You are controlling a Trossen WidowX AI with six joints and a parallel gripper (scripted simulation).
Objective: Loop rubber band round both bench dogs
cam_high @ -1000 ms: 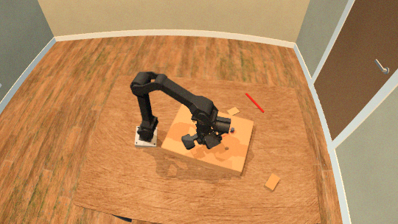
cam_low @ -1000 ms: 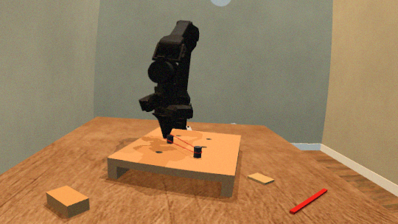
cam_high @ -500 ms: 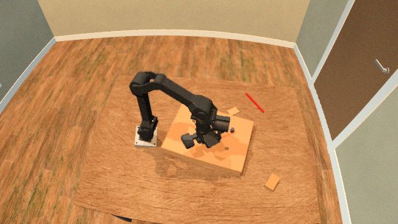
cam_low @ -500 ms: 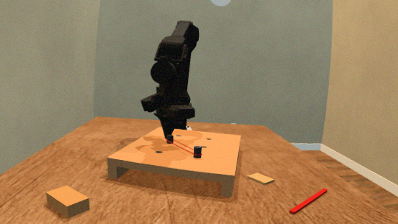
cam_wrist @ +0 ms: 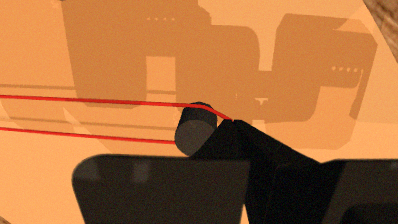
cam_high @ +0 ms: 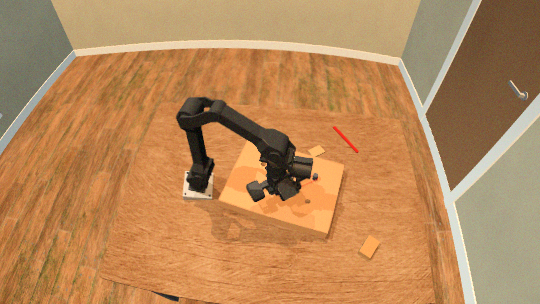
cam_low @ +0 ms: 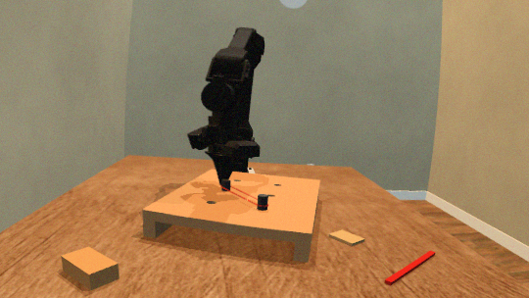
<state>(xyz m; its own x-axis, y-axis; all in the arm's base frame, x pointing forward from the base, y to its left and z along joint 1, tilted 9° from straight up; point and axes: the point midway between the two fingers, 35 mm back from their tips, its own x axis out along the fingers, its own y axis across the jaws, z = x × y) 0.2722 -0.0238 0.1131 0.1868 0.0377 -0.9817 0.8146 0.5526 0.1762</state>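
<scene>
Right now the light wooden board is 3 cm ahead of my hand, 6 cm to the left of it and 6 cm below it. From my hand the other things lie so: thin tan tile 14 cm ahead, 24 cm to the left, 9 cm below; then red stick 27 cm ahead, 33 cm to the left, 9 cm below; then tan block 34 cm ahead, 16 cm to the right, 8 cm below.
</scene>
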